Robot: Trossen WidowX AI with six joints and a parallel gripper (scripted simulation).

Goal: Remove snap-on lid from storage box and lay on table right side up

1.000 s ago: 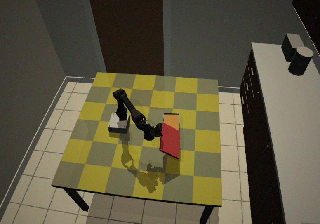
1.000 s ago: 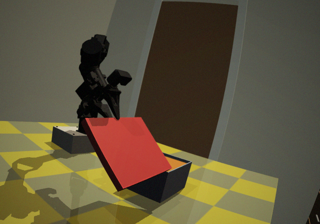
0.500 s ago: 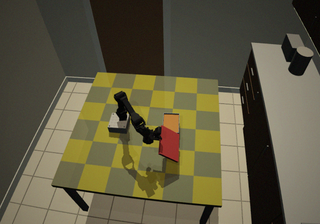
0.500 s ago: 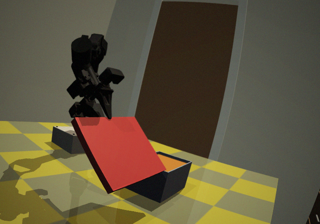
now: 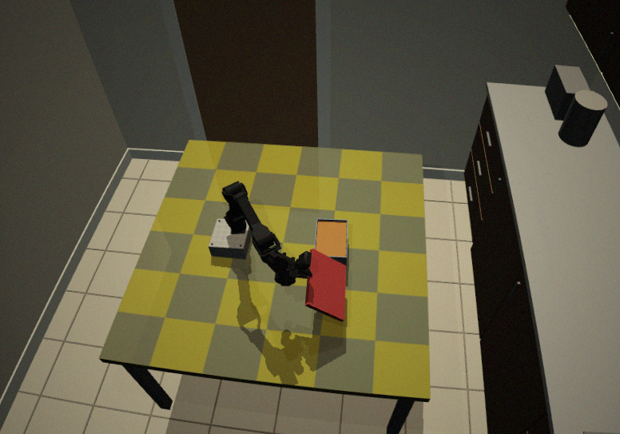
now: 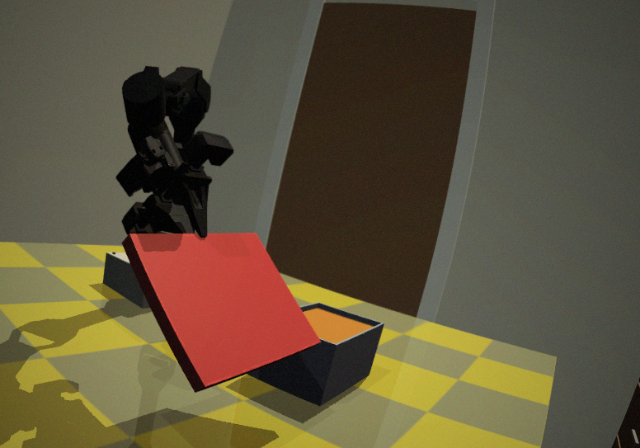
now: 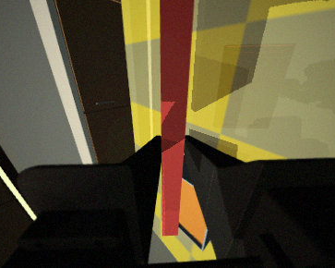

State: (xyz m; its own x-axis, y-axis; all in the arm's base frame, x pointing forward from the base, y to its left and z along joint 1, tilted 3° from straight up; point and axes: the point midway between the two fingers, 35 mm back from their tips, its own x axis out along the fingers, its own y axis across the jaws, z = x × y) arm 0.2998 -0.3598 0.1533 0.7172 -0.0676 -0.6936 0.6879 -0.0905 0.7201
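The red lid lies 60 mm ahead of my gripper tip, 10 mm to the right of it and 50 mm below it. Round my gripper tip: storage box: 100 mm ahead, 270 mm to the left, 170 mm below.
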